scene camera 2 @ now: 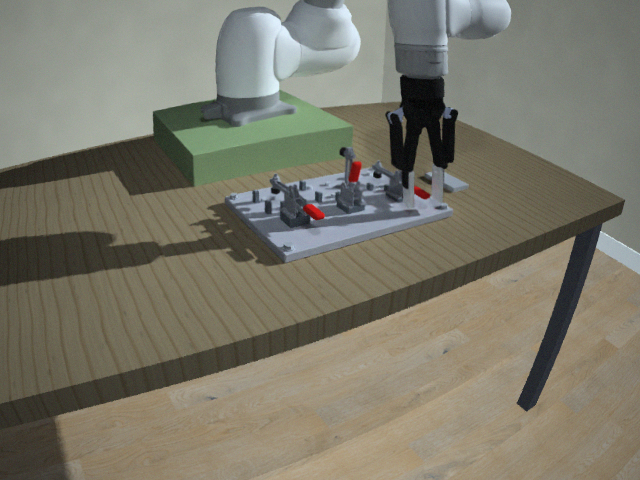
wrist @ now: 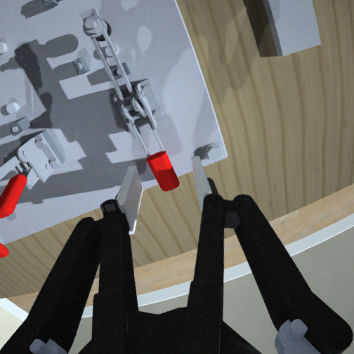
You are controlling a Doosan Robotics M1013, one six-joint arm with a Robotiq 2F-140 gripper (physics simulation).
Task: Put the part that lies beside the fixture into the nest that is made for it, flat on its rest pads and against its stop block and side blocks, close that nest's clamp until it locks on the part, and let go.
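Frame: origin at the arm's base, x left, y back, z up, level; centimetres.
Where they show: gripper, fingertip midpoint: (scene camera 2: 423,202); arm's base, link origin: (scene camera 2: 247,111).
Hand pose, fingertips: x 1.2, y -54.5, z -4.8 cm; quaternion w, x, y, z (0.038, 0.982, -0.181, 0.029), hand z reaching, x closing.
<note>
Each offset is from my fingertips to the top centre of the thing. "*": to the spot under its first point.
The part, a flat grey block @(dx +18.9, dy +8.2, dz -2.3 cm) (scene camera 2: 449,182) (wrist: 298,25), lies on the table beside the fixture plate @(* dx -23.4, dy +2.6, dz -1.8 cm) (scene camera 2: 310,244) (wrist: 182,90). The right clamp @(dx +1.2, dy +6.9, dz +3.4 cm) (scene camera 2: 393,190) (wrist: 136,106) has its arm lowered over the plate and its red handle @(* dx -0.4, dy +0.3, dz +2.0 cm) (scene camera 2: 421,192) (wrist: 164,172) low towards the front edge. The middle clamp @(* dx -10.9, dy +7.3, dz +1.0 cm) (scene camera 2: 350,197) (wrist: 41,156) has its arm upright. The left clamp @(dx -20.6, dy +10.1, dz +4.4 cm) (scene camera 2: 294,207) has its arm lowered. My gripper (scene camera 2: 423,203) (wrist: 165,173) is partly open and empty, pointing down at the plate's front right corner. In the wrist view the right clamp's handle shows between the fingertips, ungripped.
Small grey blocks and pins stand on the plate around the clamps, and bolt heads @(dx -26.7, dy +3.6, dz -1.1 cm) (scene camera 2: 287,247) (wrist: 212,150) stand at its corners. The green base block (scene camera 2: 268,155) of the arm stands behind the fixture. The wooden table's front edge (scene camera 2: 310,325) runs in front.
</note>
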